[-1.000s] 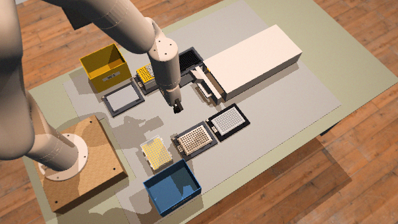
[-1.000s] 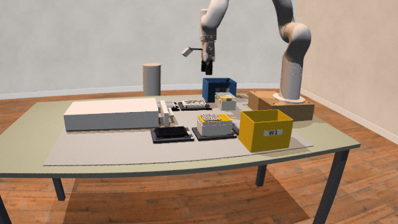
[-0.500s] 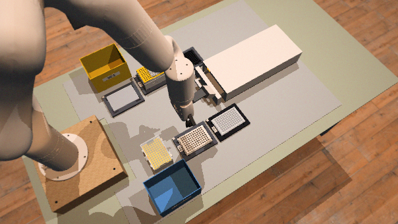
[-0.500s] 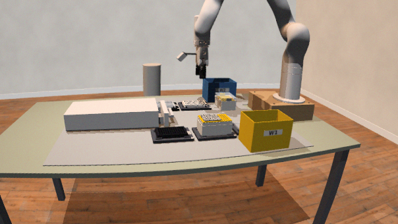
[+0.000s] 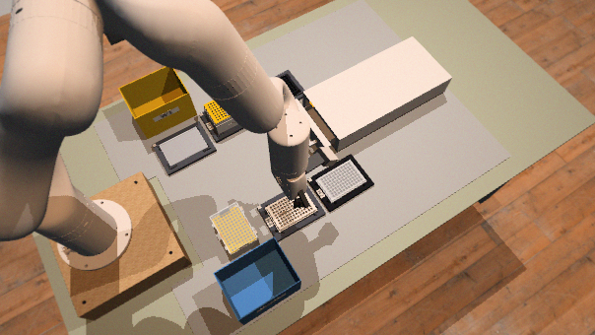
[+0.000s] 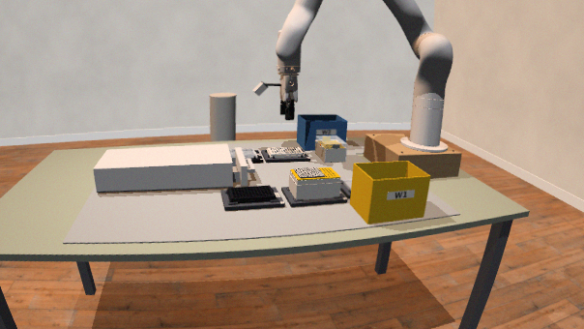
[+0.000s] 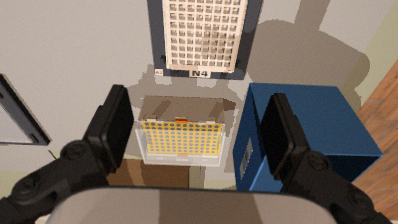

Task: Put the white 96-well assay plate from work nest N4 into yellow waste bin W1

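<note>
Now: the cream plate 14 cm below my hand. Also, from my hand: blue bin (20 cm behind, 12 cm below, 10 cm to the right); then work nest N4 (16 cm below); then drawer (33 cm ahead, 14 cm below, 13 cm to the left).
</note>
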